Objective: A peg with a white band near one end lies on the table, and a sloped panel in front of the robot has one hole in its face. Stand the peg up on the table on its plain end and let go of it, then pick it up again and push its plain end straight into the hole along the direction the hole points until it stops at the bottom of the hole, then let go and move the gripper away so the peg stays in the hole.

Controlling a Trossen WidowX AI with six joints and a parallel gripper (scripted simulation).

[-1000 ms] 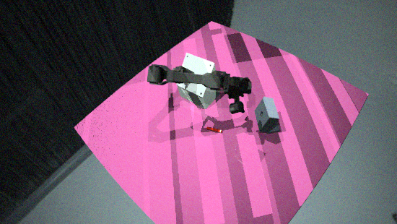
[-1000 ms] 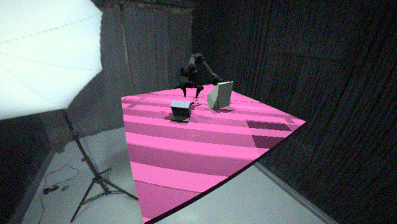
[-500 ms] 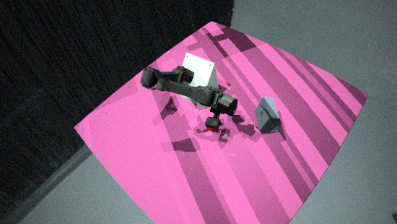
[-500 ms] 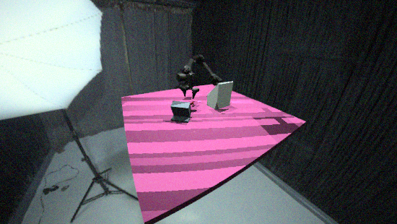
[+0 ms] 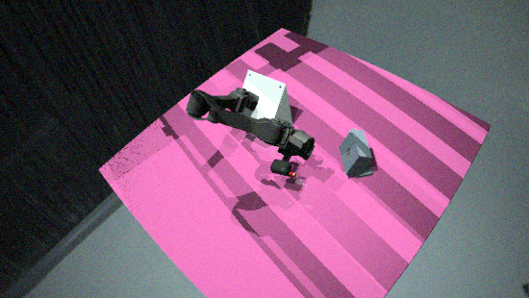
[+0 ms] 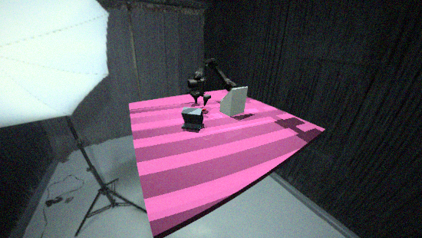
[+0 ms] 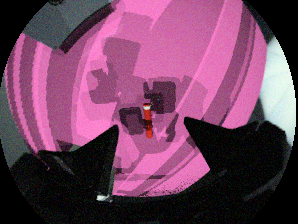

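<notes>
My gripper tip is 1 cm past the peg and 6 cm above it. Also, from my gripper tip: grey sloped panel: 16 cm ahead, 18 cm to the left, 1 cm above.
</notes>
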